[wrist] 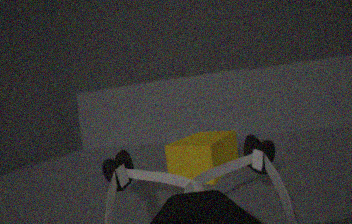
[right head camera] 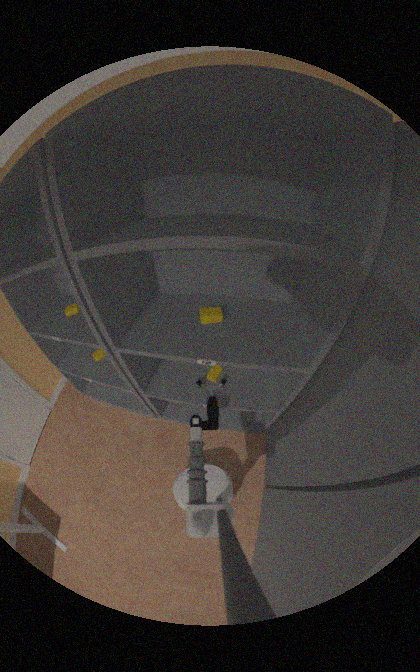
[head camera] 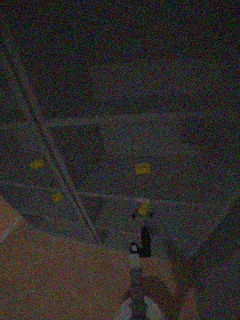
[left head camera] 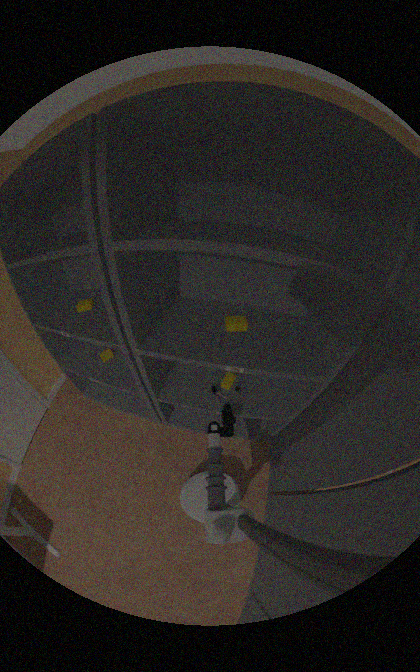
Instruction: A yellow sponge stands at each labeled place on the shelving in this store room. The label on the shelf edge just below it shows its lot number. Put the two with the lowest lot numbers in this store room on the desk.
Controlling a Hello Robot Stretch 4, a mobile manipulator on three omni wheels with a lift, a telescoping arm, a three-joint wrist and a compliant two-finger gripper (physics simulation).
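Frame: origin at the robot's base, x ahead, y left, z up, level; centimetres.
Seen in the pictures: gripper, fingertip midpoint: (wrist: 187, 155) (right head camera: 210, 378) (head camera: 142, 212) (left head camera: 224, 385).
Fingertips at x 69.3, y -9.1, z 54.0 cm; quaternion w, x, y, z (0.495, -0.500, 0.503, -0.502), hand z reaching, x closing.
Offsets run from my fingertips to a thing's top centre. "*": to the spot under its first point.
My gripper (head camera: 143, 215) (left head camera: 226, 389) (right head camera: 211, 382) (wrist: 187, 155) is open at a lower shelf of the right bay. A yellow sponge {dx +4.8, dy -2.6, dz +1.1 cm} (head camera: 144, 207) (left head camera: 228, 380) (right head camera: 215, 373) (wrist: 187, 154) stands there at the fingertips; in the wrist view it shows in the gap between them, nearer the right one, and is not gripped. Another sponge {dx +7.5, dy -0.8, dz +46.8 cm} (head camera: 142, 168) (left head camera: 236, 323) (right head camera: 211, 315) stands on the shelf above, over a label {* dx -17.0, dy +1.9, dz +40.8 cm} (head camera: 143, 200) (left head camera: 234, 370) (right head camera: 206, 362) too blurred to read. The left bay holds an upper sponge {dx +24.5, dy +90.6, dz +46.8 cm} (head camera: 37, 163) (left head camera: 84, 305) (right head camera: 72, 310) and a lower sponge {dx +23.3, dy +90.0, dz +1.1 cm} (head camera: 57, 197) (left head camera: 107, 355) (right head camera: 99, 355). I cannot identify the desk.
Double upright posts {* dx -6.8, dy +49.5, dz +66.5 cm} (head camera: 53, 159) (left head camera: 111, 292) (right head camera: 80, 285) divide the two bays. A shelf edge {* dx -13.1, dy +20.5, dz +41.1 cm} (head camera: 111, 196) (left head camera: 175, 359) (right head camera: 160, 356) runs above the gripper. A grey side surface (left head camera: 340, 440) (right head camera: 330, 440) lies on the right. A pale rod (left head camera: 37, 535) (right head camera: 46, 531) shows at the lower left.
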